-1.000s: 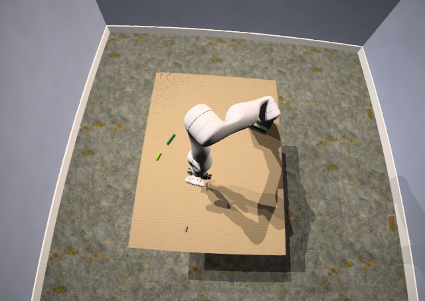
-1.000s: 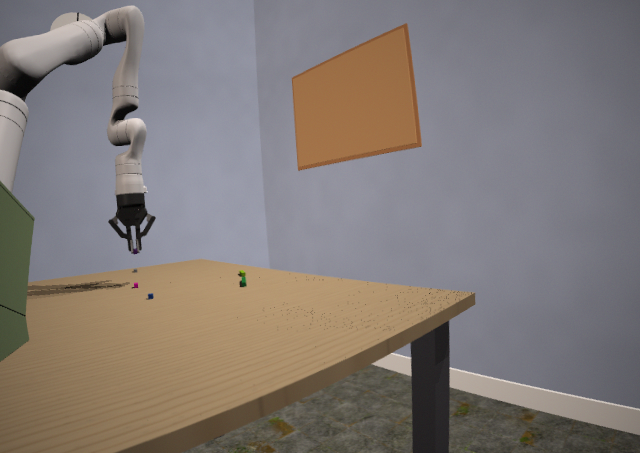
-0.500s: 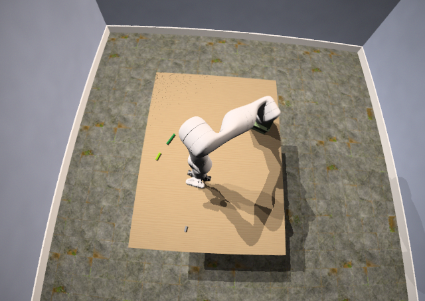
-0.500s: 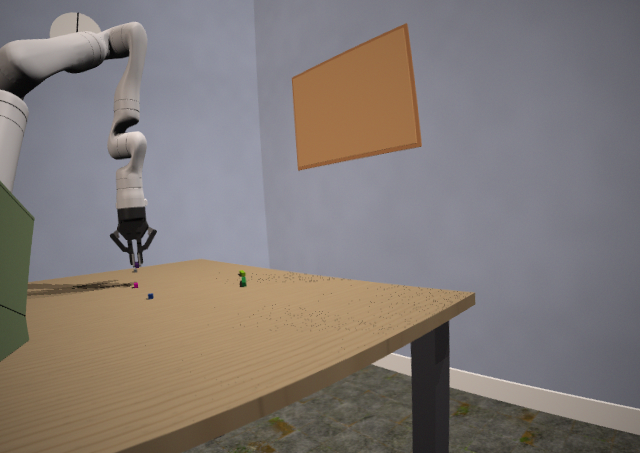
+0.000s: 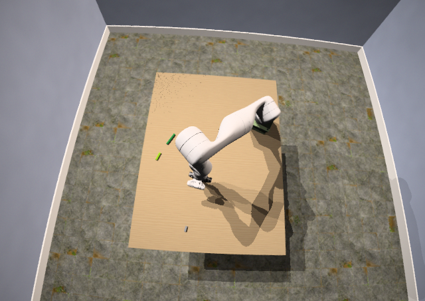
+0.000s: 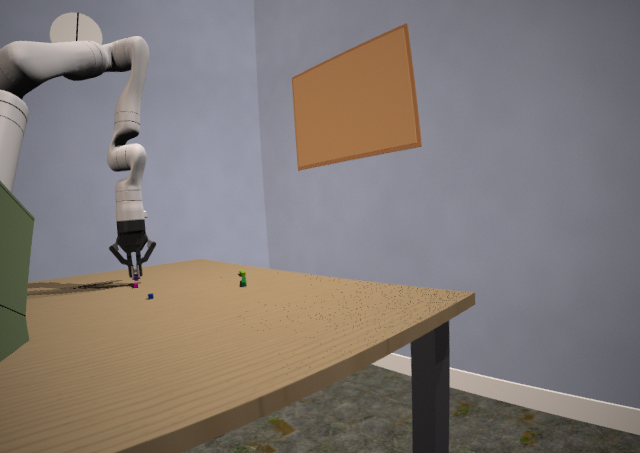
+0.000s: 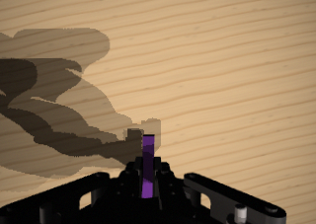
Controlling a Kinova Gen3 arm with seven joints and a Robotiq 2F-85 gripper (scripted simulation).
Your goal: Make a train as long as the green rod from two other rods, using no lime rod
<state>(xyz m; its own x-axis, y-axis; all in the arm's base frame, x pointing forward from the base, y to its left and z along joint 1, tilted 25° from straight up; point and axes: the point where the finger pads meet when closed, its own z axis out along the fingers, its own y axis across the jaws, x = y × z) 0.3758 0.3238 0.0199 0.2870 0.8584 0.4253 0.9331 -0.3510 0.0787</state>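
The purple rod is 10 mm below my hand. Also, from my hand: grey rod 270 mm to the left, 80 mm ahead, 30 mm below; then blue rod 210 mm to the right, 40 mm behind, 30 mm below; then magenta rod 40 mm to the right, 30 mm below, 20 mm behind.
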